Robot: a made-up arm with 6 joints. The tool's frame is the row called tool.
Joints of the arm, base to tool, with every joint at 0 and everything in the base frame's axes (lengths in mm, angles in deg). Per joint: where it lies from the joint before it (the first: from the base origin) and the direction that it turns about. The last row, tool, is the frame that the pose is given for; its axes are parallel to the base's.
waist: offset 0 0 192.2 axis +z
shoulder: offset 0 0 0 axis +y
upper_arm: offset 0 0 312.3 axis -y
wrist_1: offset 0 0 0 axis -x
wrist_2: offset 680.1 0 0 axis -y
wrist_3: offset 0 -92.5 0 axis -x
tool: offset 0 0 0
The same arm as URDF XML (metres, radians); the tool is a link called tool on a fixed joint. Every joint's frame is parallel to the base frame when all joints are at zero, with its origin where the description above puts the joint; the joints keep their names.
<robot name="arm">
  <joint name="tool_fixed" type="fixed">
    <parent link="link6"/>
    <child link="tool"/>
    <origin xyz="0 0 0" rpy="0 0 0"/>
  </joint>
  <joint name="wrist_3" type="continuous">
    <parent link="link5"/>
    <child link="link6"/>
    <origin xyz="0 -0.0925 0" rpy="0 0 0"/>
    <axis xyz="-1 0 0"/>
  </joint>
  <joint name="wrist_2" type="continuous">
    <parent link="link4"/>
    <child link="link5"/>
    <origin xyz="0.6801 0 0" rpy="0 0 0"/>
    <axis xyz="0 -1 0"/>
  </joint>
  <joint name="wrist_1" type="continuous">
    <parent link="link3"/>
    <child link="link4"/>
    <origin xyz="0 0 0" rpy="0 0 0"/>
    <axis xyz="-1 0 0"/>
  </joint>
  <joint name="upper_arm" type="continuous">
    <parent link="link2"/>
    <child link="link3"/>
    <origin xyz="0 0 0.3123" rpy="0 0 0"/>
    <axis xyz="0 -1 0"/>
  </joint>
  <joint name="shoulder" type="continuous">
    <parent link="link1"/>
    <child link="link2"/>
    <origin xyz="0 0 0" rpy="0 0 0"/>
    <axis xyz="0 1 0"/>
  </joint>
  <joint name="waist" type="continuous">
    <parent link="base"/>
    <child link="link1"/>
    <origin xyz="0 0 0.1922" rpy="0 0 0"/>
    <axis xyz="0 0 1"/>
  </joint>
  <link name="base"/>
  <link name="link1"/>
  <link name="link2"/>
  <link name="link3"/>
  <link name="link4"/>
  <link name="link5"/>
  <link name="link6"/>
  <link name="tool"/>
</robot>

